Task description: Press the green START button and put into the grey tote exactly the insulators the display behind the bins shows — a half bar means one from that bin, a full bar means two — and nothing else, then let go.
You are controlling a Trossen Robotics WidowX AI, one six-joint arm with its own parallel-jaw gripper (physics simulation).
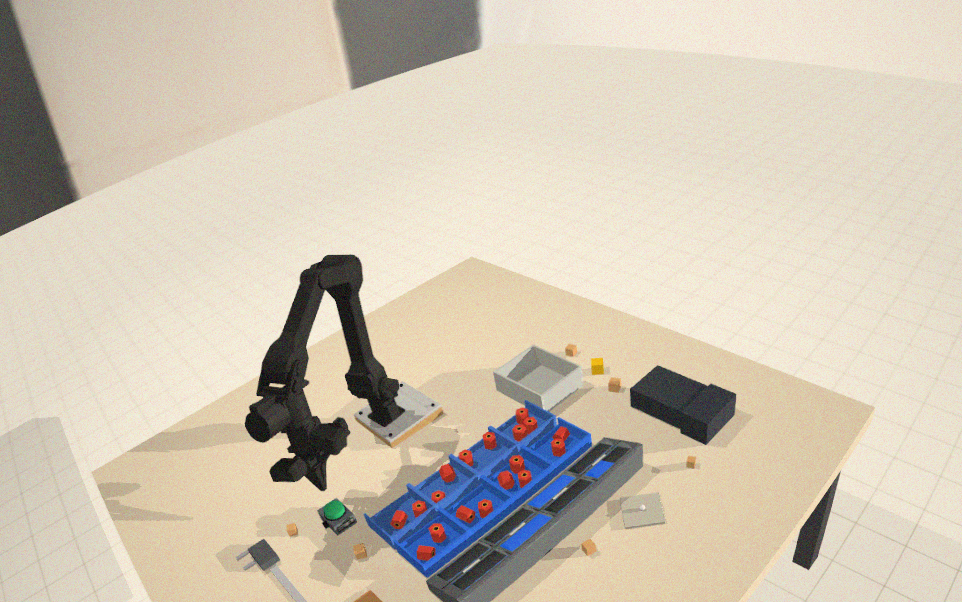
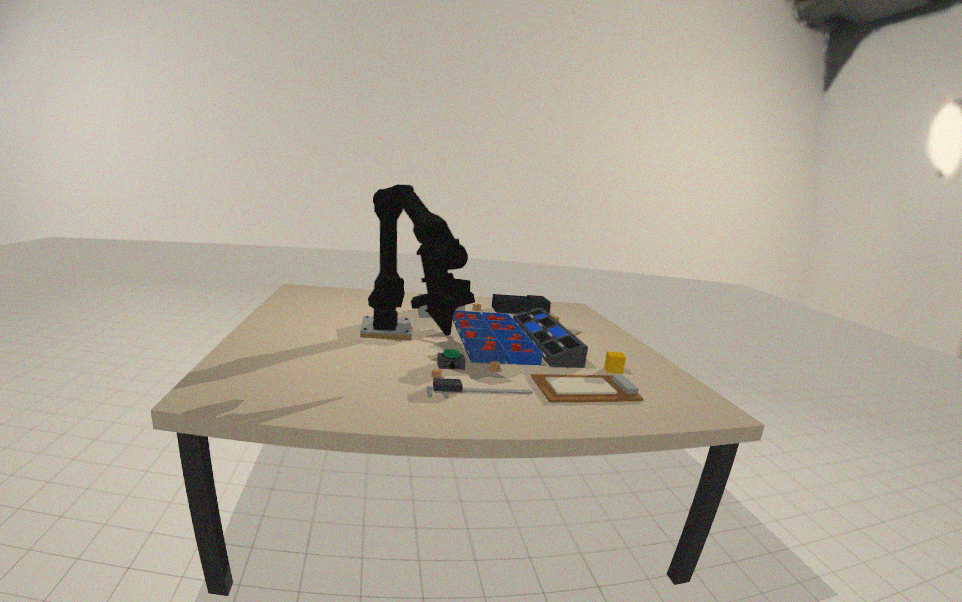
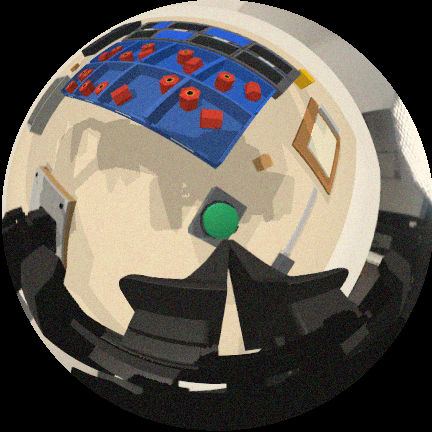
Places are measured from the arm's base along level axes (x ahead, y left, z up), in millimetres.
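Where they show: gripper, between the fingertips: [image 1: 323, 490] [image 2: 447, 335] [image 3: 226, 244]; arm's base, origin of its link: [image 1: 386, 414] [image 2: 384, 326] [image 3: 46, 229].
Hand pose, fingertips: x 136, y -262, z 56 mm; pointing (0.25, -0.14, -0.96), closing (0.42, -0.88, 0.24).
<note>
Each offset is from my fingertips to the centre of the thing.
My gripper [image 1: 324, 486] [image 2: 447, 333] [image 3: 226, 244] is shut and empty, above the green START button {dy -2, dx +13, dz -58 mm} [image 1: 334, 509] [image 2: 451, 354] [image 3: 220, 220] and apart from it. The blue bins {dy +70, dx +215, dz -61 mm} [image 1: 415, 560] [image 2: 521, 358] [image 3: 195, 147] form two rows of compartments holding several red insulators {dy +89, dx +208, dz -59 mm} [image 1: 437, 531] {dy +110, dx +139, dz -59 mm} [image 2: 489, 345] [image 3: 189, 100], some upright, some lying. Behind them the grey display [image 1: 567, 525] [image 2: 578, 357] shows three blue bars, one {dy +381, dx +379, dz -37 mm} [image 1: 599, 469] near the tote end looking shorter than the other two {dy +166, dx +361, dz -37 mm} [image 1: 526, 532] {dy +278, dx +325, dz -54 mm} [image 1: 551, 491]. The grey tote {dy +537, dx +78, dz -51 mm} [image 1: 510, 389] [image 3: 46, 107] shows no insulator in its visible inside.
A black box {dy +625, dx +395, dz -50 mm} [image 1: 673, 401] [image 2: 520, 303] stands beyond the bins. Small wooden cubes {dy -27, dx +117, dz -68 mm} [image 1: 360, 551] [image 3: 262, 162], a yellow cube {dy +655, dx +155, dz -65 mm} [image 1: 597, 366] and a grey plate {dy +349, dx +474, dz -75 mm} [image 1: 642, 511] lie around. A caliper-like tool {dy -181, dx +46, dz -69 mm} [image 1: 265, 555] [image 2: 447, 385] and a framed board {dy -164, dx +308, dz -69 mm} [image 2: 581, 385] [image 3: 322, 145] lie near the button's side.
</note>
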